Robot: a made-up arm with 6 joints. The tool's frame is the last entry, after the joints.
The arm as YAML. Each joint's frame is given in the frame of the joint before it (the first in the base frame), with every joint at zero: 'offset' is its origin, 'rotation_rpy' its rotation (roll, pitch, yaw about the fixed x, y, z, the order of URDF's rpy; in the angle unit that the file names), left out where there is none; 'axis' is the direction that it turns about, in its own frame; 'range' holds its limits. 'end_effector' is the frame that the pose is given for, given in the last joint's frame.
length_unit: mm
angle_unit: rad
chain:
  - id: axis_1
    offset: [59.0, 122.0, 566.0]
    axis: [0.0, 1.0, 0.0]
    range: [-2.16, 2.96]
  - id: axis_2
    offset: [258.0, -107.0, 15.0]
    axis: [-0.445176, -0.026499, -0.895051]
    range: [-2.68, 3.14]
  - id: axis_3
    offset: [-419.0, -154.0, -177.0]
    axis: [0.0, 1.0, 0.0]
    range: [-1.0, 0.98]
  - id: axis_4
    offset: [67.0, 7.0, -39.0]
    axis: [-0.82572, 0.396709, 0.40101]
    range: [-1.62, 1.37]
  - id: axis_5
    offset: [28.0, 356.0, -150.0]
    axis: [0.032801, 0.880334, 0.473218]
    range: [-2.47, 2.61]
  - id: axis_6
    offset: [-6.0, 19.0, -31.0]
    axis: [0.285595, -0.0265, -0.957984]
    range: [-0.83, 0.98]
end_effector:
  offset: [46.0, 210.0, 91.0]
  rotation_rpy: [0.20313, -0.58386, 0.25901]
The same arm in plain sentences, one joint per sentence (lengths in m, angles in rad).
The arm has six revolute joints in a row. What follows holds with every joint at zero, and every direction is one of the base frame's. Joint 1 sits 0.0590 m along +x and 0.1220 m along +y and 0.5660 m along +z from the base frame's origin and rotates about +y, from -2.1600 to 2.9600 rad. Joint 2 sits 0.2580 m along +x and 0.1070 m along -y and 0.0150 m along +z from joint 1 and rotates about the direction (-0.445176, -0.026499, -0.895051), from -2.6800 to 3.1400 rad. Joint 3 sits 0.4190 m along -x and 0.1540 m along -y and 0.1770 m along -z from joint 2 and rotates about +y, from -1.0000 to 0.9800 rad. Joint 4 sits 0.0670 m along +x and 0.0070 m along +y and 0.0390 m along -z from joint 3 and rotates about the direction (-0.82572, 0.396709, 0.40101), from -1.6200 to 1.3700 rad. Joint 5 sits 0.0280 m along +x and 0.3560 m along +y and 0.1500 m along -z from joint 4 and rotates about the direction (0.032801, 0.880334, 0.473218), from -2.4700 to 2.6100 rad. Joint 6 sits 0.0060 m along -x and 0.0190 m along +y and 0.0310 m along -z from joint 5 and rotates about the direction (0.285595, -0.0265, -0.957984), from -0.8300 to 0.9800 rad. The tool frame, which is the frame that the pose is given for, sits 0.0460 m along +x and 0.2100 m along +y and 0.0910 m along +z from joint 6; its axes are the base frame's turned by roll 0.2031, pitch -0.5839 and yaw 0.2590 rad (as in URDF: about the fixed x, then y, then z).
